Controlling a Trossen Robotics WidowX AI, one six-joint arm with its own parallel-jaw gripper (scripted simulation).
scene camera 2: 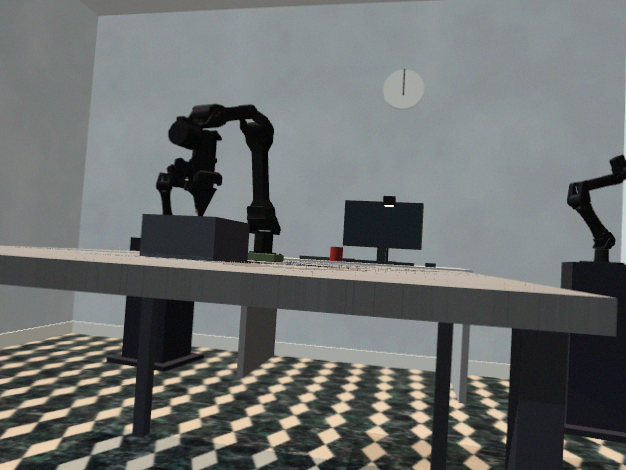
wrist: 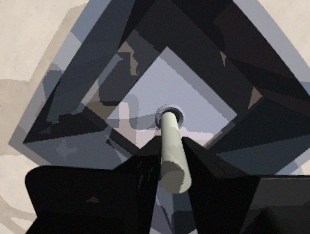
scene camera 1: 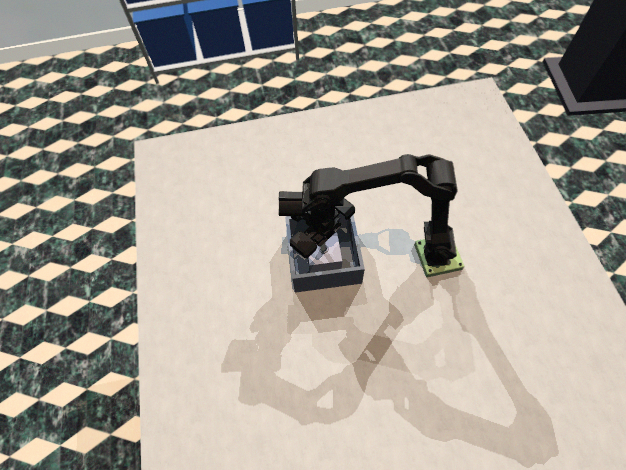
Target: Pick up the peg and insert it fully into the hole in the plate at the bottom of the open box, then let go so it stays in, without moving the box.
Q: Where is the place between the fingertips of my gripper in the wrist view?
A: At 171,142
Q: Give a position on a plate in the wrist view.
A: At 169,83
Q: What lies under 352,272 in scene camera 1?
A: A box.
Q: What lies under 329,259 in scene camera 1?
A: A plate.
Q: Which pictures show my gripper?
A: Scene camera 2, the wrist view and scene camera 1: all of them.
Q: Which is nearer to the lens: the box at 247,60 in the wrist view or the pale grey peg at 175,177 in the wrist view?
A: The pale grey peg.
